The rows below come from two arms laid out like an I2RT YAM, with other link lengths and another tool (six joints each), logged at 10 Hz.
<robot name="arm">
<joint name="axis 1" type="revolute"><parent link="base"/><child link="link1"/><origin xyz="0 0 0.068"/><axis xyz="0 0 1"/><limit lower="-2.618" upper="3.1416"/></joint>
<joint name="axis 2" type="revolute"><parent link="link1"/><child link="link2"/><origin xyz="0.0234 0.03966 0.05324" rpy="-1.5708 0 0"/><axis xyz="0 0 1"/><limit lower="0" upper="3.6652"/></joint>
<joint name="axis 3" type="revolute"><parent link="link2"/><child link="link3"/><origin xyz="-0.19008 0 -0.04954" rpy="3.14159 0 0"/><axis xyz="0 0 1"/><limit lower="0" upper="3.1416"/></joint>
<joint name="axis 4" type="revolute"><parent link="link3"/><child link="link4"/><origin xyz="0.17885 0.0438 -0.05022"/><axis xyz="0 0 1"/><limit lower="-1.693" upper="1.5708"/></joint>
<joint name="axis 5" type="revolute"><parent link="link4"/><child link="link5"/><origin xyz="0.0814 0.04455 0.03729" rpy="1.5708 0 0"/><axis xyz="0 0 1"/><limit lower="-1.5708" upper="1.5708"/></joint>
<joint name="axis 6" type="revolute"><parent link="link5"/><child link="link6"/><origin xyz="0.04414 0 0.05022" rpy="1.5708 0 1.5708"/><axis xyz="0 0 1"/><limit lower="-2.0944" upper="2.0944"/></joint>
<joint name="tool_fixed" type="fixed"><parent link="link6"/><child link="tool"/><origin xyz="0.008 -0.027 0.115" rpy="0.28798 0 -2.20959"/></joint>
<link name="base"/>
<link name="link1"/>
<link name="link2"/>
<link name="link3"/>
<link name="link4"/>
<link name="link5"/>
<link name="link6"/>
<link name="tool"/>
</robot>
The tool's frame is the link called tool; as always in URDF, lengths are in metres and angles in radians.
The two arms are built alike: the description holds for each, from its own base.
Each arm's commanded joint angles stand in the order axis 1, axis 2, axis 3, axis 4, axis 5, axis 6.
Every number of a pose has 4 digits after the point. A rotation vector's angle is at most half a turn.
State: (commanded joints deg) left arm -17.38 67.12 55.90 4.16 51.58 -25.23; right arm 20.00 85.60 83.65 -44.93 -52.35 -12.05
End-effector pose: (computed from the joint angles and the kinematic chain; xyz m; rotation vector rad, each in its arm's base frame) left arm 0.2683 -0.2087 0.3040 1.9580 0.0592 0.6010; right arm 0.2652 0.2324 0.2321 -1.3832 -1.6675 -0.8353
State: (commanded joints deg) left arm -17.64 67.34 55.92 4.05 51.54 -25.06; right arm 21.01 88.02 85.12 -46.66 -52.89 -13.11
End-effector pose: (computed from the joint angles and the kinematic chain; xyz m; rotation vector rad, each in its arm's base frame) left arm 0.2681 -0.2101 0.3026 1.9611 0.0559 0.5964; right arm 0.2625 0.2389 0.2244 -1.3668 -1.6700 -0.7841
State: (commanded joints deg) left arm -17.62 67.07 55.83 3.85 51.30 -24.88; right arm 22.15 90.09 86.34 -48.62 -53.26 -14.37
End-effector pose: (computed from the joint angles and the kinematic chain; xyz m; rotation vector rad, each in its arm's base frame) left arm 0.2679 -0.2095 0.3027 1.9623 0.0579 0.6021; right arm 0.2577 0.2452 0.2165 -1.3498 -1.6760 -0.7312
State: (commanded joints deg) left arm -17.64 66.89 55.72 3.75 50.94 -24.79; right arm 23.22 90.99 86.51 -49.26 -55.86 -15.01
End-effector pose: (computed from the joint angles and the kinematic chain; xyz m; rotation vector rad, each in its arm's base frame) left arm 0.2681 -0.2090 0.3025 1.9638 0.0623 0.6073; right arm 0.2483 0.2527 0.2161 -1.2899 -1.6699 -0.6993
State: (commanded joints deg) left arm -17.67 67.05 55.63 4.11 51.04 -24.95; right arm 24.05 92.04 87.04 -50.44 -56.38 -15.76
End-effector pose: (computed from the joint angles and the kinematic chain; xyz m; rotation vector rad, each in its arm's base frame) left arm 0.2684 -0.2094 0.3023 1.9622 0.0614 0.6049; right arm 0.2435 0.2569 0.2122 -1.2723 -1.6712 -0.6667
